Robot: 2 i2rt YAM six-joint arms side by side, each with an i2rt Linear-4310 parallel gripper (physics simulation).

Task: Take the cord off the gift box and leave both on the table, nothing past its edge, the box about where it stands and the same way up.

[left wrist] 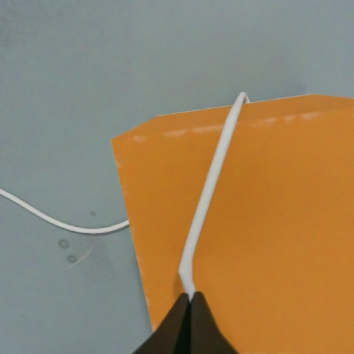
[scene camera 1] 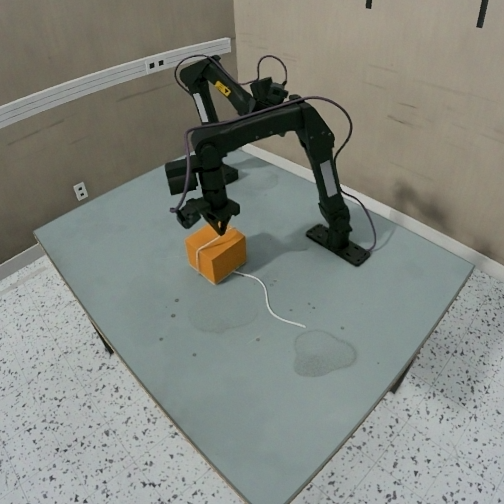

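The orange gift box [scene camera 1: 230, 257] [left wrist: 285, 210] stands upright on the table [scene camera 1: 225, 400]. The white cord [scene camera 1: 266, 296] [left wrist: 211, 177] runs up the box's left face and over its top; a free tail lies on the table, curving toward the lower right in scene camera 1. My left gripper [scene camera 1: 222, 232] [left wrist: 193, 305] is shut on the cord, just above the box top, and the cord bends sharply near the fingertips. My right gripper [scene camera 1: 270, 92] is open and empty, high up behind the left arm, which partly hides it. The cord's underside run is hidden by the box.
The left arm's base [scene camera 1: 338, 245] stands right of the box, and its forearm reaches over the table. The right arm's base [scene camera 1: 230, 174] is at the back, partly hidden. Walls stand behind both arms. The table's near-left edge runs diagonally down the picture.
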